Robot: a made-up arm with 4 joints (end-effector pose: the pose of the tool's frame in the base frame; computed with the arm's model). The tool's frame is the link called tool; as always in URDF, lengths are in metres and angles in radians. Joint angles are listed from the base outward.
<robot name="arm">
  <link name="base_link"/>
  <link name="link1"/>
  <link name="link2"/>
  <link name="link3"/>
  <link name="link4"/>
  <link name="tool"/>
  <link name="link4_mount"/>
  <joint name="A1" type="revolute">
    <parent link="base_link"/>
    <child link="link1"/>
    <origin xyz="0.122 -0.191 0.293"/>
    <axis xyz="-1 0 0"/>
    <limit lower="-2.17" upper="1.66"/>
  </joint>
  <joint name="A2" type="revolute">
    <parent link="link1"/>
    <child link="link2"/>
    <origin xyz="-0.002 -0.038 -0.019"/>
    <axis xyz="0 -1 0"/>
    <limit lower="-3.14" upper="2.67"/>
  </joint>
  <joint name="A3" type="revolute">
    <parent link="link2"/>
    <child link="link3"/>
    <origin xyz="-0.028 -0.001 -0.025"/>
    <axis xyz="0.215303 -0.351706 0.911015"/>
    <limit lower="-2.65" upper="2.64"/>
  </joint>
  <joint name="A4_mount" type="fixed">
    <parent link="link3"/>
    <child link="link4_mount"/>
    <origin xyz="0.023 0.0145 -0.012"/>
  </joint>
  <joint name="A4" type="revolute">
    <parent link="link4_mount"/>
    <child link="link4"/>
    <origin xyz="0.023 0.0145 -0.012"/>
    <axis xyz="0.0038 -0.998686 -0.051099"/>
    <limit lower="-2.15" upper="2"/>
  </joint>
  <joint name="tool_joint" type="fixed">
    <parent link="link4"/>
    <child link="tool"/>
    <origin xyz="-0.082 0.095 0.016" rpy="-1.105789 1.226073 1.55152"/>
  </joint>
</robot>
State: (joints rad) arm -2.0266 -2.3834 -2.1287 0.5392
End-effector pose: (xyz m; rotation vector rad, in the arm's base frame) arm -0.0094 -0.2297 0.2302 1.1407 -0.0715 -1.9337
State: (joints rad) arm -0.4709 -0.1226 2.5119 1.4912
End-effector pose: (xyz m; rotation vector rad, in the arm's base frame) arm -0.0454 -0.1586 0.1568 -0.2441 -2.4664 -0.8246
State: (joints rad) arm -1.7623 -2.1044 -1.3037 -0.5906
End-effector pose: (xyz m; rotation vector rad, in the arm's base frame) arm 0.0383 -0.1266 0.3240 -0.5088 -0.4170 -2.0842
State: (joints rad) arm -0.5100 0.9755 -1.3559 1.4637
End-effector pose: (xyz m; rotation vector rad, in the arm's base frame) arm 0.2854 -0.1653 0.2074 -1.5978 1.0157 -0.3952
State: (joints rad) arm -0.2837 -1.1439 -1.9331 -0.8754
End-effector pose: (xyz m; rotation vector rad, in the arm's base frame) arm 0.1008 -0.2270 0.1479 1.1134 2.1450 0.9982
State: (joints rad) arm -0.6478 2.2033 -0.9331 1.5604
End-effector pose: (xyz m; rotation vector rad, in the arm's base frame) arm 0.2250 -0.2496 0.3940 -0.8700 0.5598 -1.8346
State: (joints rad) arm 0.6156 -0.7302 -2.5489 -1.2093
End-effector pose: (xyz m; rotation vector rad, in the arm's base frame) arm 0.1001 -0.3700 0.3133 0.5011 1.4489 -0.5236
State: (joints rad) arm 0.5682 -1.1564 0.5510 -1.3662
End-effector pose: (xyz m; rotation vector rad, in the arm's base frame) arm 0.1432 -0.0963 0.3029 1.2079 0.9754 2.7197
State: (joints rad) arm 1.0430 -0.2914 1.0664 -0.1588
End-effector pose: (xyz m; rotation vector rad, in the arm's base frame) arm -0.0318 -0.1956 0.2884 1.2980 -0.2164 -2.2752
